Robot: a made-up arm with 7 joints. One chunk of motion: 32 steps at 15 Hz.
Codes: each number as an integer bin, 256 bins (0 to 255) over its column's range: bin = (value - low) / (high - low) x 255, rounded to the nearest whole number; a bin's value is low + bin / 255 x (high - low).
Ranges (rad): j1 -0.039..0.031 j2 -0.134..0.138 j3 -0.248..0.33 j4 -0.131..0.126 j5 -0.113..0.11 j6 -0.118..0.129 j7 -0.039..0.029
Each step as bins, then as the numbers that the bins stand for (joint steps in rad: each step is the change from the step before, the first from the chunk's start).
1 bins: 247 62 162 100 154 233 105
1 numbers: 0.02880 -0.06787 0.11920 -0.03022 0.02167 0.10769 -0.01100
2 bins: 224 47 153 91 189 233 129
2 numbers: 0.02249 -0.08387 0.09880 -0.03929 0.05228 0.10769 -0.00460
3 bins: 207 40 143 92 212 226 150
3 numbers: 0.01782 -0.09133 0.07613 -0.03828 0.07240 0.10091 0.00100
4 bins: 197 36 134 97 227 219 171
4 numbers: 0.01508 -0.09560 0.05573 -0.03324 0.08551 0.09413 0.00660
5 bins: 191 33 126 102 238 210 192
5 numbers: 0.01343 -0.09880 0.03760 -0.02820 0.09513 0.08541 0.01220
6 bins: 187 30 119 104 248 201 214
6 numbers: 0.01233 -0.10200 0.02173 -0.02618 0.10388 0.07669 0.01807
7 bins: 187 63 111 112 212 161 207
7 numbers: 0.01233 -0.06680 0.00360 -0.01812 0.07240 0.03795 0.01620
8 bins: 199 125 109 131 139 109 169
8 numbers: 0.01563 -0.00067 -0.00093 0.00103 0.00856 -0.01242 0.00607
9 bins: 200 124 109 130 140 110 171
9 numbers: 0.01590 -0.00173 -0.00093 0.00002 0.00943 -0.01145 0.00660
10 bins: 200 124 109 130 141 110 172
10 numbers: 0.01590 -0.00173 -0.00093 0.00002 0.01031 -0.01145 0.00687
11 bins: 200 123 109 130 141 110 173
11 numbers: 0.01590 -0.00280 -0.00093 0.00002 0.01031 -0.01145 0.00713
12 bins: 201 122 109 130 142 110 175
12 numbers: 0.01618 -0.00387 -0.00093 0.00002 0.01118 -0.01145 0.00767
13 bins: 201 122 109 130 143 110 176
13 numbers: 0.01618 -0.00387 -0.00093 0.00002 0.01205 -0.01145 0.00793
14 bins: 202 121 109 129 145 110 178
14 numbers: 0.01645 -0.00493 -0.00093 -0.00099 0.01380 -0.01145 0.00847
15 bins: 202 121 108 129 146 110 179
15 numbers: 0.01645 -0.00493 -0.00320 -0.00099 0.01468 -0.01145 0.00873
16 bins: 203 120 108 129 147 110 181
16 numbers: 0.01673 -0.00600 -0.00320 -0.00099 0.01555 -0.01145 0.00927
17 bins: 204 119 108 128 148 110 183
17 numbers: 0.01700 -0.00707 -0.00320 -0.00200 0.01643 -0.01145 0.00980
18 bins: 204 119 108 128 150 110 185
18 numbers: 0.01700 -0.00707 -0.00320 -0.00200 0.01818 -0.01145 0.01033
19 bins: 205 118 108 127 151 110 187
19 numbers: 0.01727 -0.00813 -0.00320 -0.00300 0.01905 -0.01145 0.01087
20 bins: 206 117 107 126 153 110 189
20 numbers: 0.01755 -0.00920 -0.00547 -0.00401 0.02080 -0.01145 0.01140
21 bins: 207 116 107 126 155 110 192
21 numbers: 0.01782 -0.01027 -0.00547 -0.00401 0.02255 -0.01145 0.01220
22 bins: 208 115 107 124 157 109 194
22 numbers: 0.01810 -0.01133 -0.00547 -0.00603 0.02430 -0.01242 0.01273
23 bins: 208 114 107 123 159 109 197
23 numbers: 0.01810 -0.01240 -0.00547 -0.00704 0.02605 -0.01242 0.01353
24 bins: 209 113 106 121 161 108 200
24 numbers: 0.01837 -0.01347 -0.00773 -0.00905 0.02780 -0.01339 0.01433
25 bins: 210 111 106 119 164 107 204
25 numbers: 0.01865 -0.01560 -0.00773 -0.01107 0.03042 -0.01436 0.01540
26 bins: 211 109 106 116 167 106 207
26 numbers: 0.01892 -0.01773 -0.00773 -0.01409 0.03304 -0.01533 0.01620
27 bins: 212 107 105 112 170 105 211
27 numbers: 0.01920 -0.01987 -0.01000 -0.01812 0.03567 -0.01629 0.01727
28 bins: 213 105 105 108 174 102 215
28 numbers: 0.01947 -0.02200 -0.01000 -0.02215 0.03916 -0.01920 0.01833
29 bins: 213 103 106 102 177 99 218
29 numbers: 0.01947 -0.02413 -0.00773 -0.02820 0.04179 -0.02211 0.01913
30 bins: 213 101 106 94 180 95 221
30 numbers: 0.01947 -0.02627 -0.00773 -0.03626 0.04441 -0.02598 0.01993
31 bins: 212 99 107 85 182 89 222
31 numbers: 0.01920 -0.02840 -0.00547 -0.04533 0.04616 -0.03179 0.02020
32 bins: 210 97 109 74 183 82 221
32 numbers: 0.01865 -0.03053 -0.00093 -0.05642 0.04704 -0.03857 0.01993
